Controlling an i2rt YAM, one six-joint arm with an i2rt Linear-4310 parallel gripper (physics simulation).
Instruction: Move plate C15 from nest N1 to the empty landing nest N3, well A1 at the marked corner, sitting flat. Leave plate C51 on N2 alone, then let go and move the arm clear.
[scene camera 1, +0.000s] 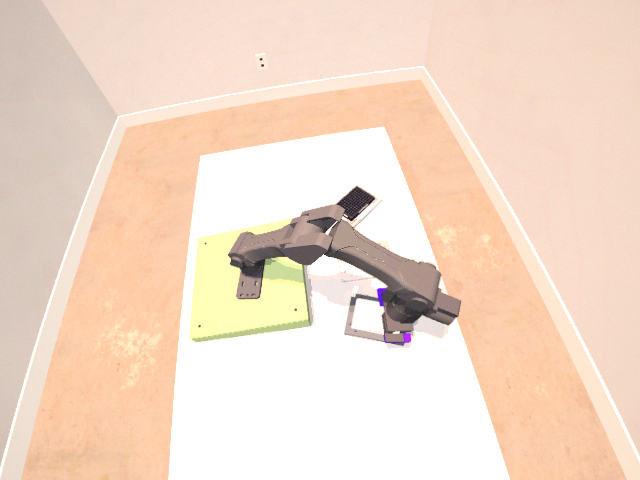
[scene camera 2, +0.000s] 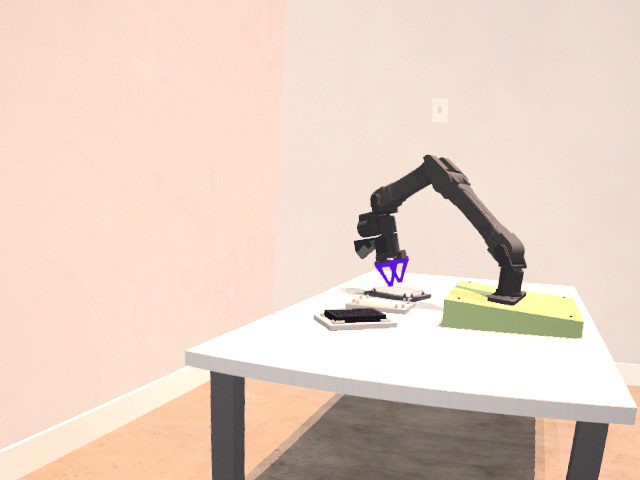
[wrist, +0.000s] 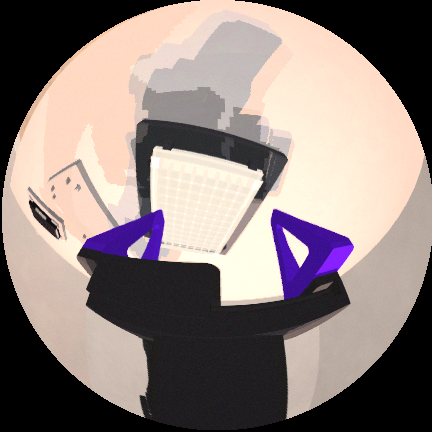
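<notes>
A white well plate (scene camera 1: 368, 316) (scene camera 2: 395, 291) (wrist: 200, 200) lies in a dark nest (scene camera 1: 348, 322) (scene camera 2: 421, 296) (wrist: 200, 133). A white nest without a plate (scene camera 2: 379, 305) (wrist: 87, 192) is in the middle, largely behind the arm in scene camera 1. A black plate (scene camera 1: 356, 202) (scene camera 2: 355, 314) (wrist: 44, 218) lies on another white nest (scene camera 1: 369, 212) (scene camera 2: 356, 326). Plate and nest labels cannot be read. My gripper (scene camera 1: 390, 317) (scene camera 2: 395, 283) (wrist: 217, 214) is open and empty, pointing down a little above the white plate. In the wrist view, the right fingertip appears beyond the plate's right side.
The arm stands on a yellow-green block (scene camera 1: 222, 299) (scene camera 2: 511, 322) on the white table (scene camera 1: 289, 403) (scene camera 2: 465, 366). The upper arm and forearm cross above the table between block and nests. The table's long edge runs beyond the nests.
</notes>
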